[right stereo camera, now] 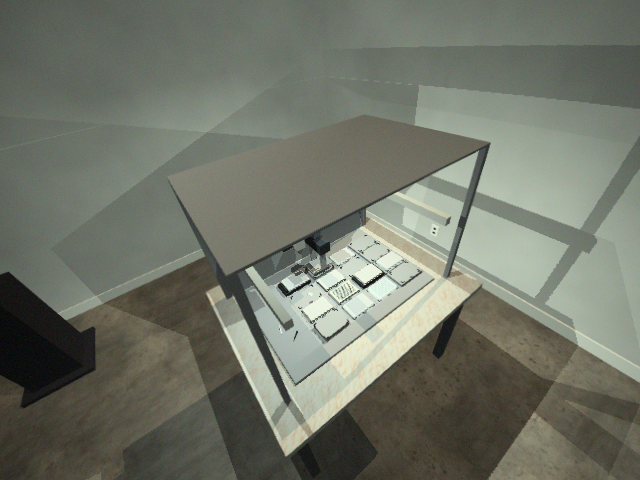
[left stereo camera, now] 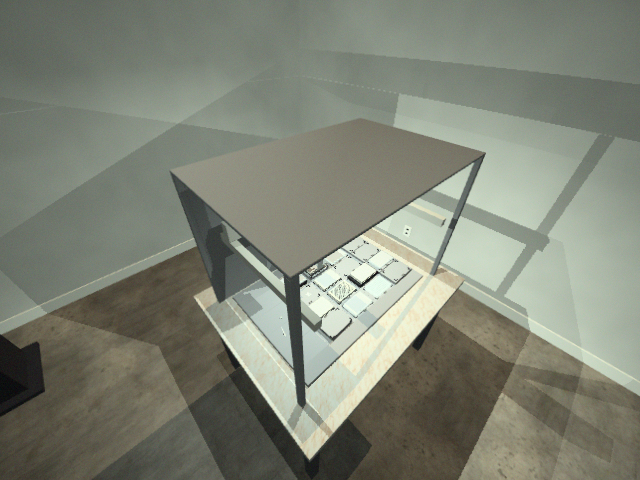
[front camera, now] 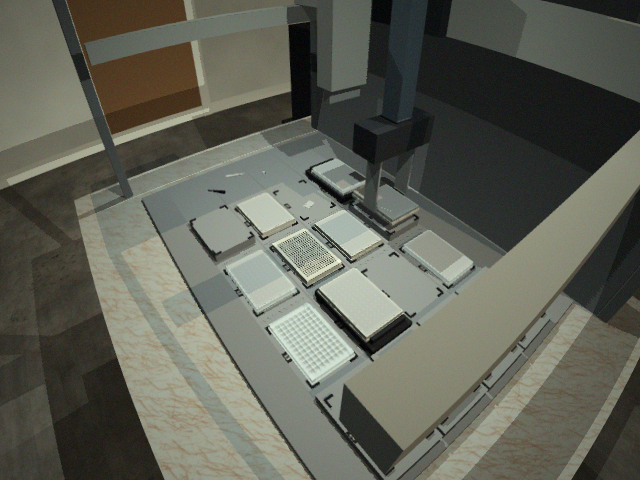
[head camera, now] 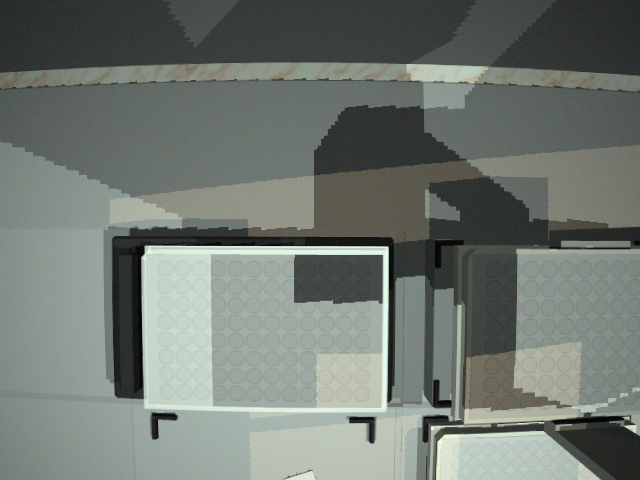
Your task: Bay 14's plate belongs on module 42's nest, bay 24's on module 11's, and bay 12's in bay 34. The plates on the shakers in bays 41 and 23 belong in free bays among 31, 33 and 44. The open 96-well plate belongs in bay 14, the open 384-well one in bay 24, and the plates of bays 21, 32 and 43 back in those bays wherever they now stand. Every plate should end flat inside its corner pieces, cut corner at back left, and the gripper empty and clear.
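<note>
My gripper is shut on a lidded cream plate. The plate hangs level just above module 42's nest, right of the shaker at the back; its cut corner is at back left. The far jaw is mostly hidden behind the near one. The shaker in bay 41 bears a clear-lidded plate. The front shaker bears a cream plate. The open 96-well plate stands in the front row, the open 384-well plate behind it to the left.
Module 11 is bare at front left. Lidded plates stand in bays 21, 32, 12 and 43. A white scrap lies in bay 31. The beam hides the right bays in the front view.
</note>
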